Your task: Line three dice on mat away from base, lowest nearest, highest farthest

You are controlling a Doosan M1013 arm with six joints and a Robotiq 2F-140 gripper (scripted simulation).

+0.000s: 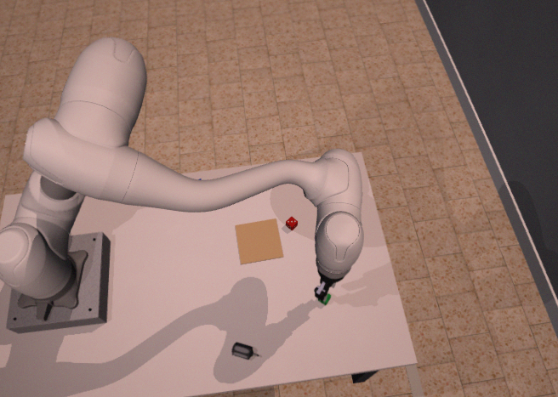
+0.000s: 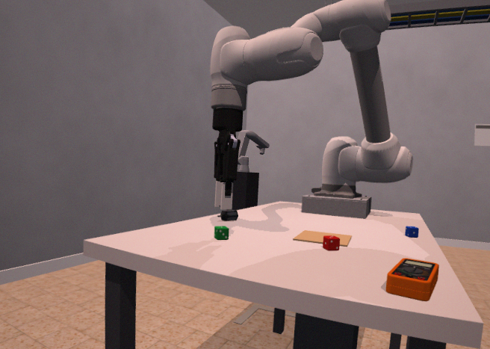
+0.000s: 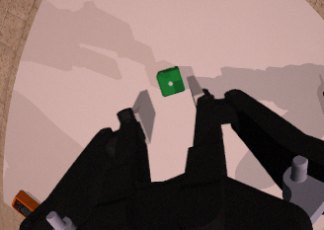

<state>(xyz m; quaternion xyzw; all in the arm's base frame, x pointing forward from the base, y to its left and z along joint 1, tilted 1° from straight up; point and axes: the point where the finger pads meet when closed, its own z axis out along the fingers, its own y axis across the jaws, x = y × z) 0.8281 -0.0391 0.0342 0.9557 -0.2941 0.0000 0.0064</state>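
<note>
The green die is 10 cm below my hand. The rest, counted from my hand: red die 25 cm to the left, 10 cm below, 10 cm behind; then tan mat 21 cm behind, 20 cm to the left, 11 cm below; then blue die 42 cm behind, 40 cm to the left, 10 cm below.
</note>
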